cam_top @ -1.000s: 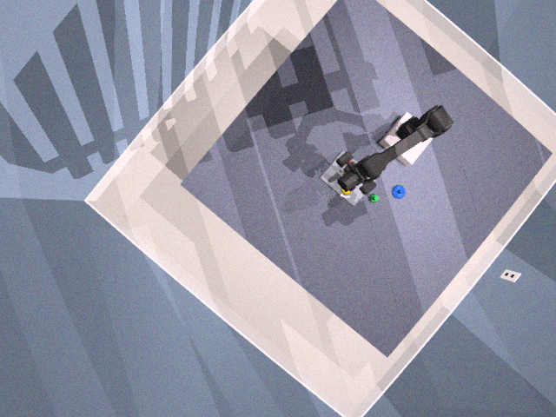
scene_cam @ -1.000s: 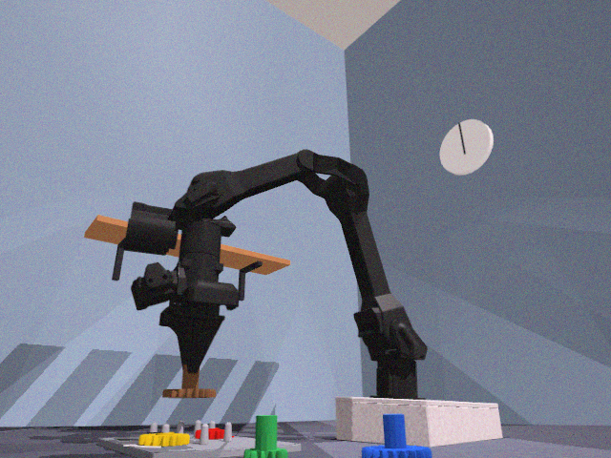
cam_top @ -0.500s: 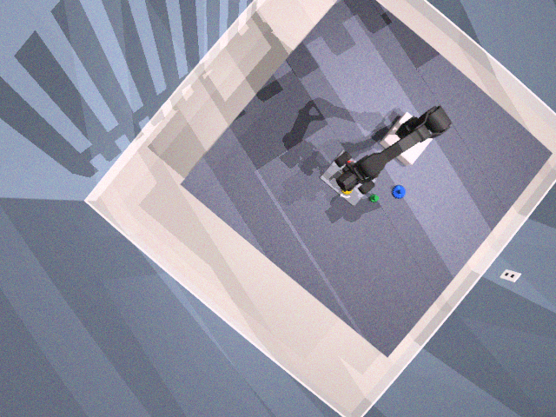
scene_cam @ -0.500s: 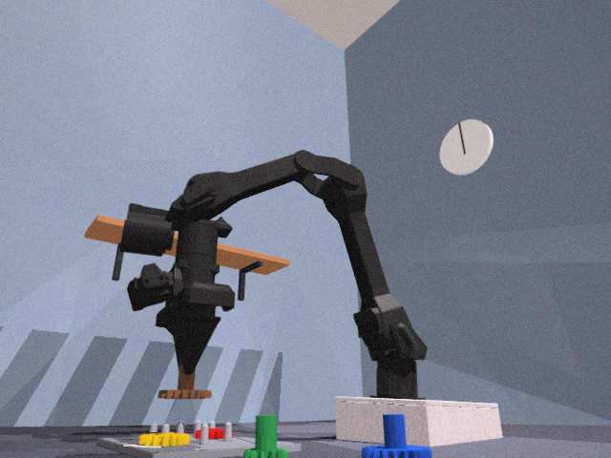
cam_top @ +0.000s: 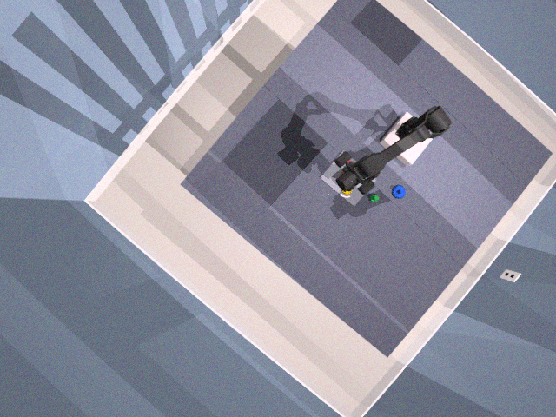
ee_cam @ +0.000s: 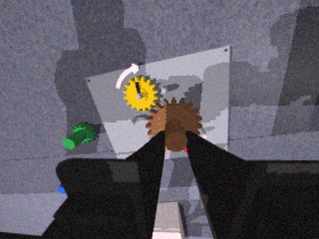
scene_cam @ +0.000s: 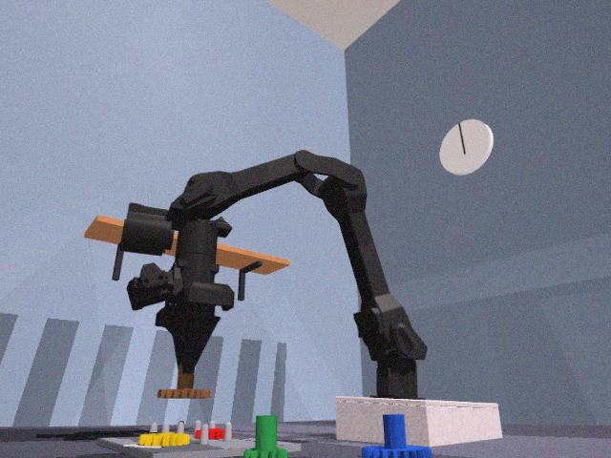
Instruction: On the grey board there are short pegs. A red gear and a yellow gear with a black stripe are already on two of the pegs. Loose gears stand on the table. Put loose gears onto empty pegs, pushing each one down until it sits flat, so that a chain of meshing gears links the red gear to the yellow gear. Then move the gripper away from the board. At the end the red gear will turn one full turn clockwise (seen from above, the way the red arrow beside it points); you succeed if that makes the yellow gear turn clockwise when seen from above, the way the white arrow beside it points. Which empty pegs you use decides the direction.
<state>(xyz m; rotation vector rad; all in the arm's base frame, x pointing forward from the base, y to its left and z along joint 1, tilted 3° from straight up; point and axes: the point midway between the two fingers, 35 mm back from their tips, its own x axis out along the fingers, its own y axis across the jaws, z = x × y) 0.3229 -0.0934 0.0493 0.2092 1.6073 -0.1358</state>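
My gripper tip is 10 mm above the brown gear. Round my gripper tip: green gear (10 mm behind, 170 mm to the left, 70 mm below); red gear (50 mm behind, 10 mm to the right, 70 mm below); yellow gear (40 mm ahead, 40 mm to the left, 70 mm below).
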